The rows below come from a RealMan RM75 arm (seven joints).
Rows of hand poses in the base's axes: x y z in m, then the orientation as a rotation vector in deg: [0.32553, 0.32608, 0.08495, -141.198, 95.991, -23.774]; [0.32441, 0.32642, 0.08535, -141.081, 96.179, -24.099]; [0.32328, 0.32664, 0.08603, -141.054, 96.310, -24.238]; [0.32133, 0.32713, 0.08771, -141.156, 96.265, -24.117]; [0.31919, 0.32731, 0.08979, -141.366, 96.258, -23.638]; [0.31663, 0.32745, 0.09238, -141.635, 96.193, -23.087]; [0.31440, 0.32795, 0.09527, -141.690, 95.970, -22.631]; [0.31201, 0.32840, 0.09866, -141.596, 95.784, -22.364]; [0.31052, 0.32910, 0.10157, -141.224, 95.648, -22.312]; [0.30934, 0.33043, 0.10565, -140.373, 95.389, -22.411]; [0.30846, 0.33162, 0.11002, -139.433, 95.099, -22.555]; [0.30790, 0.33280, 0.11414, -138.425, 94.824, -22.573]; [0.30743, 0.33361, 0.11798, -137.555, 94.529, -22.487]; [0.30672, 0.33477, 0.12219, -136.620, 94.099, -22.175]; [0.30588, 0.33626, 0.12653, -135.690, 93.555, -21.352]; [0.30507, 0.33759, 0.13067, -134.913, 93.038, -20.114]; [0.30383, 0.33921, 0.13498, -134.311, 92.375, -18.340]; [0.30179, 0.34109, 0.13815, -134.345, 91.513, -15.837]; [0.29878, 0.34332, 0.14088, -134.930, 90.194, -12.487]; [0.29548, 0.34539, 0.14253, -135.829, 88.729, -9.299]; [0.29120, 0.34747, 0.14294, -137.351, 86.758, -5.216]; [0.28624, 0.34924, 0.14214, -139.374, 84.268, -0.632]
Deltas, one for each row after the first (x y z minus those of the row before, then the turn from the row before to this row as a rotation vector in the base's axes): [-0.00112, 0.00034, 0.00040, -0.140, -0.150, -0.166]; [-0.00113, 0.00022, 0.00068, -0.093, -0.034, -0.096]; [-0.00195, 0.00049, 0.00168, 0.004, 0.095, 0.062]; [-0.00214, 0.00018, 0.00208, 0.087, 0.332, 0.088]; [-0.00256, 0.00014, 0.00259, 0.100, 0.378, 0.143]; [-0.00223, 0.00050, 0.00289, 0.255, 0.168, 0.178]; [-0.00239, 0.00045, 0.00339, 0.255, 0.014, 0.105]; [-0.00149, 0.00070, 0.00291, 0.328, -0.216, -0.013]; [-0.00118, 0.00133, 0.00408, 0.630, -0.579, -0.075]; [-0.00088, 0.00119, 0.00437, 0.680, -0.659, -0.085]; [-0.00056, 0.00118, 0.00412, 0.780, -0.629, -0.106]; [-0.00047, 0.00081, 0.00384, 0.741, -0.515, -0.050]; [-0.00071, 0.00116, 0.00421, 0.940, -0.489, 0.034]; [-0.00084, 0.00149, 0.00434, 1.221, -0.277, 0.152]; [-0.00081, 0.00133, 0.00414, 1.304, 0.022, 0.219]; [-0.00124, 0.00162, 0.00431, 1.483, 0.334, 0.417]; [-0.00204, 0.00188, 0.00317, 1.430, 0.963, 0.812]; [-0.00301, 0.00223, 0.00273, 1.547, 1.530, 1.359]; [-0.00330, 0.00207, 0.00165, 1.247, 1.581, 1.531]; [-0.00428, 0.00208, 0.00041, 1.272, 2.218, 2.138]; [-0.00496, 0.00177, -0.00080, 1.165, 2.603, 2.665]
